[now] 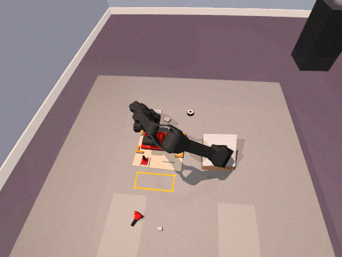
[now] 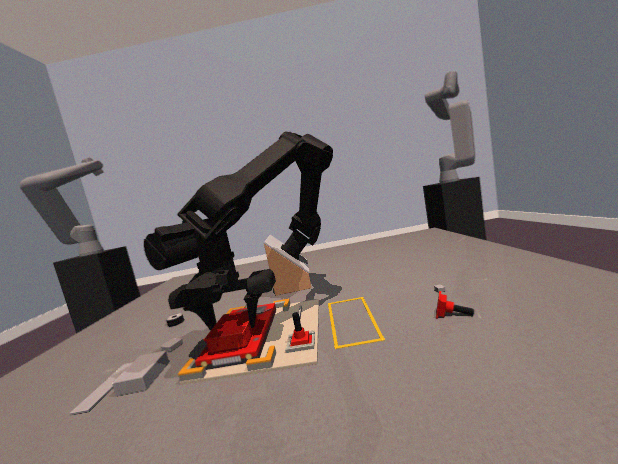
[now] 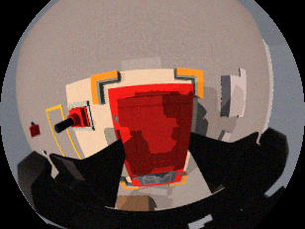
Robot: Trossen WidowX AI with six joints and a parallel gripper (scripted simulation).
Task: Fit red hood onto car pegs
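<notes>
My gripper tip is 1 cm below the hood. Round my gripper tip: grey engine block 1 cm to the left, 1 cm below.
</notes>
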